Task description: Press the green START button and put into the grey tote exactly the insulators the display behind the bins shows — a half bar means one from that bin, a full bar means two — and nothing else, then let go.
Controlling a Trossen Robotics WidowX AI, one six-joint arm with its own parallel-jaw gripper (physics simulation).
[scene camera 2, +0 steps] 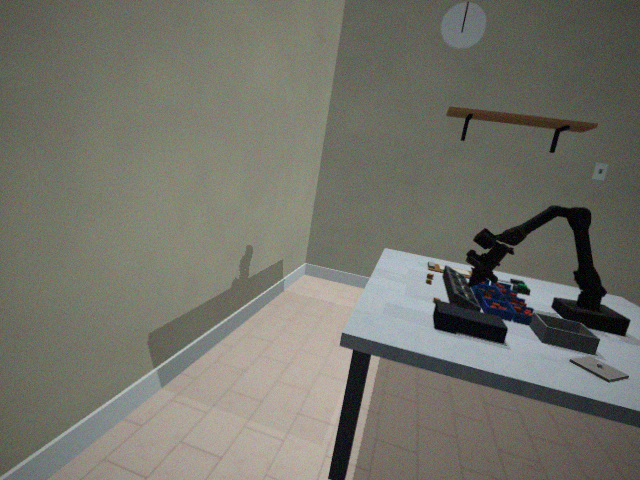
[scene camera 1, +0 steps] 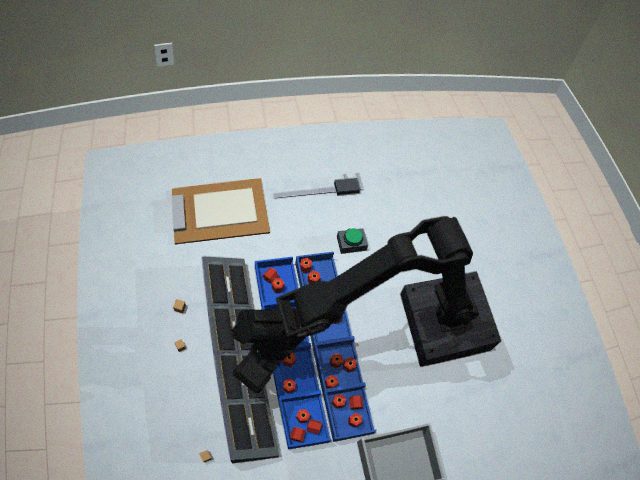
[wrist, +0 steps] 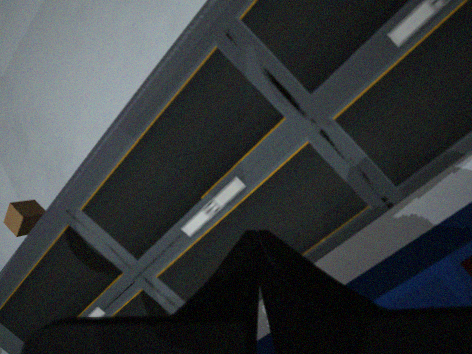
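Observation:
The green START button (scene camera 1: 353,236) (scene camera 2: 522,285) sits on a dark base beyond the bins. Blue bins (scene camera 1: 330,336) stand in two columns and hold red insulators (scene camera 1: 302,414), some upright, some on their sides; the arm hides part of them. The display (scene camera 1: 255,455) (scene camera 2: 457,287) (wrist: 260,160) behind the bins has paired dark panels with white labels; no lit bars show. My gripper (wrist: 256,241) (scene camera 2: 479,281) is shut and empty, tips over or near the display's bin-side edge; the arm covers them in scene camera 1. The grey tote (scene camera 1: 395,435) (scene camera 2: 564,338) is cut off in scene camera 1; its visible floor is bare.
Small tan cubes (scene camera 1: 178,305) (wrist: 24,218) lie behind the display. A clipboard (scene camera 1: 263,211) and a caliper (scene camera 1: 346,186) lie beyond the button. In scene camera 2, a long black box (scene camera 2: 469,322) stands near the display's end and a flat plate (scene camera 2: 599,368) lies near the tote.

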